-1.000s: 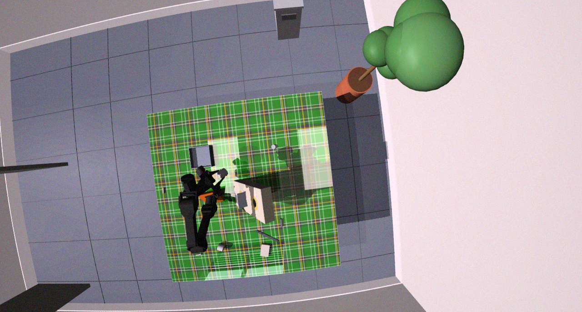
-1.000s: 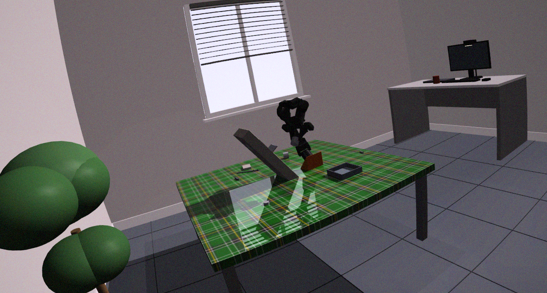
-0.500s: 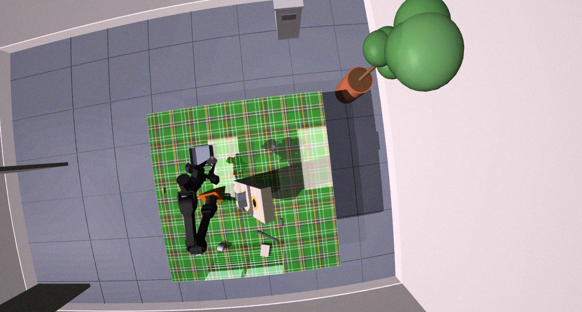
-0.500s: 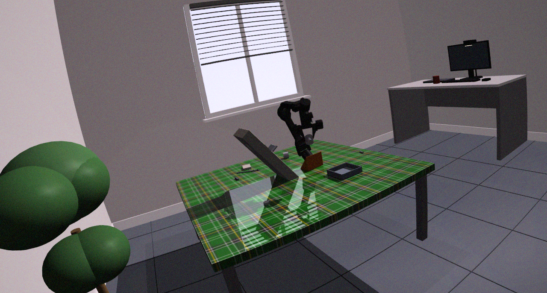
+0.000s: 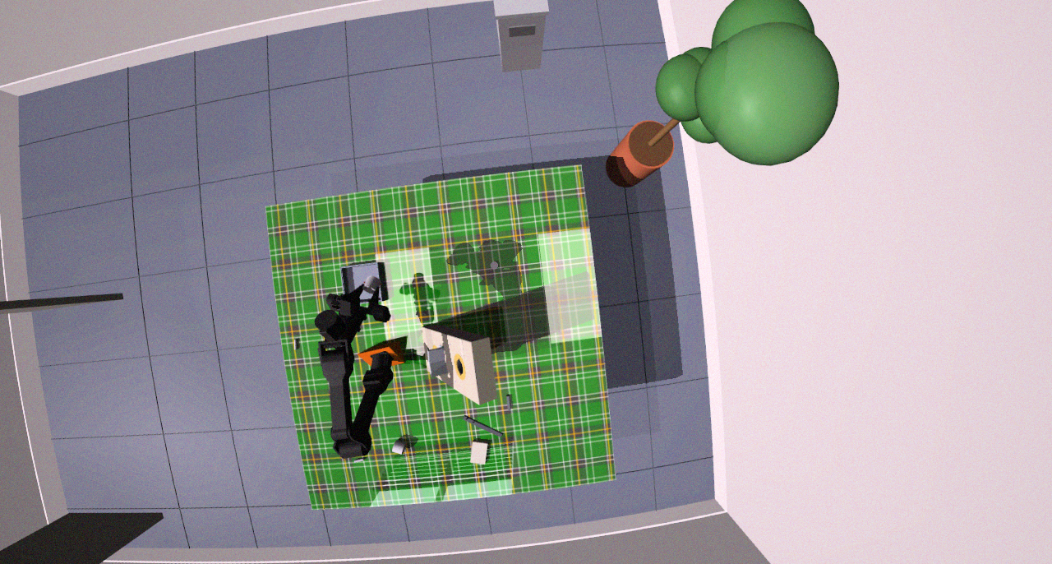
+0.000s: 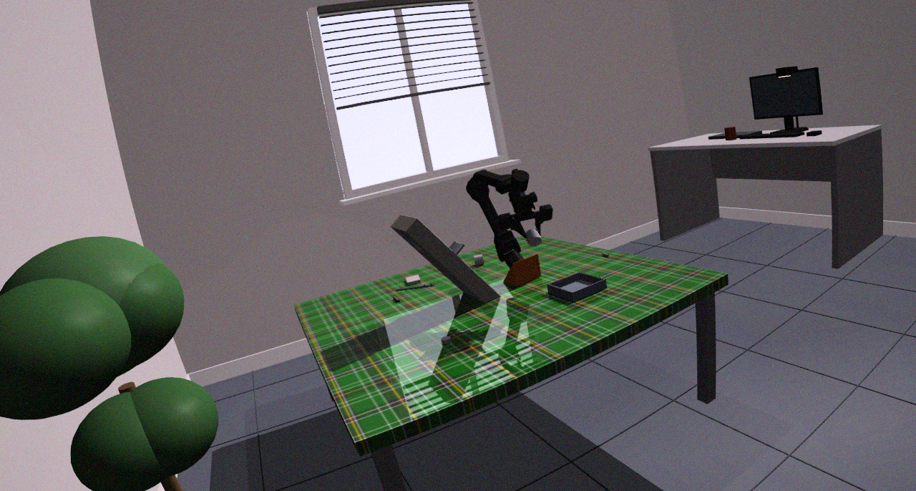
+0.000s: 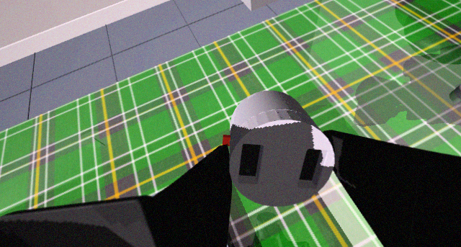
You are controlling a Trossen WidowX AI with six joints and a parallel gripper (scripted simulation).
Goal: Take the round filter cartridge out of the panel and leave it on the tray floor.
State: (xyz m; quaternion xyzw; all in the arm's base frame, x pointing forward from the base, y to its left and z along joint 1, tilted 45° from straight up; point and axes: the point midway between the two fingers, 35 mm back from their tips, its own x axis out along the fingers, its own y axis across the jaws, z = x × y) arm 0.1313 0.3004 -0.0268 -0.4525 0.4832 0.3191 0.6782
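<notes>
Right now my gripper tip is 23 cm above the grey tray, 14 cm past it and 4 cm to the right of it. The rest, counted from my gripper tip: round filter cartridge right at my gripper tip.
</notes>
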